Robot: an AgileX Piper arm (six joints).
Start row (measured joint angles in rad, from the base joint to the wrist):
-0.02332 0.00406 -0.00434 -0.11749 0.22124 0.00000
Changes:
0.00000 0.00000 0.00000 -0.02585 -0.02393 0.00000
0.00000 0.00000 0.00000 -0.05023 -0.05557 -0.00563
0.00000 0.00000 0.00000 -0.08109 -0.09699 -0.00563
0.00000 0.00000 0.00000 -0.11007 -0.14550 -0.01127
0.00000 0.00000 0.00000 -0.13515 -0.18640 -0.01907
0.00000 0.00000 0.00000 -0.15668 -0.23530 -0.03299
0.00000 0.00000 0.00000 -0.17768 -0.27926 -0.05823
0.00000 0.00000 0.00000 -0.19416 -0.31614 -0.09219
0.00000 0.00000 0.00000 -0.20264 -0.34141 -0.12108
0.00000 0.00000 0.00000 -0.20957 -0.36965 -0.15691
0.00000 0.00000 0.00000 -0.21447 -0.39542 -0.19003
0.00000 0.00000 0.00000 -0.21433 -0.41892 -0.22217
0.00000 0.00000 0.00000 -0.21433 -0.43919 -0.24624
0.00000 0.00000 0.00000 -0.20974 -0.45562 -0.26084
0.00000 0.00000 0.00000 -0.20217 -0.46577 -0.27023
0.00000 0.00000 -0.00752 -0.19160 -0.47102 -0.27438
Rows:
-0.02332 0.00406 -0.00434 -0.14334 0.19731 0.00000
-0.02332 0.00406 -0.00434 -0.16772 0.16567 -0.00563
-0.02332 0.00406 -0.00434 -0.19858 0.12425 -0.00563
-0.02332 0.00406 -0.00434 -0.22756 0.07574 -0.01127
-0.02332 0.00406 -0.00434 -0.25264 0.03484 -0.01907
-0.02332 0.00406 -0.00434 -0.27417 -0.01406 -0.03299
-0.02332 0.00406 -0.00434 -0.29517 -0.05802 -0.05823
-0.02332 0.00406 -0.00434 -0.31165 -0.09490 -0.09219
-0.02332 0.00406 -0.00434 -0.32013 -0.12017 -0.12108
-0.02332 0.00406 -0.00434 -0.32706 -0.14841 -0.15691
-0.02332 0.00406 -0.00434 -0.33196 -0.17418 -0.19003
-0.02332 0.00406 -0.00434 -0.33182 -0.19768 -0.22217
-0.02332 0.00406 -0.00434 -0.33182 -0.21795 -0.24624
-0.02332 0.00406 -0.00434 -0.32723 -0.23438 -0.26084
-0.02332 0.00406 -0.00434 -0.31966 -0.24453 -0.27023
-0.02332 0.00406 -0.01186 -0.30909 -0.24978 -0.27438

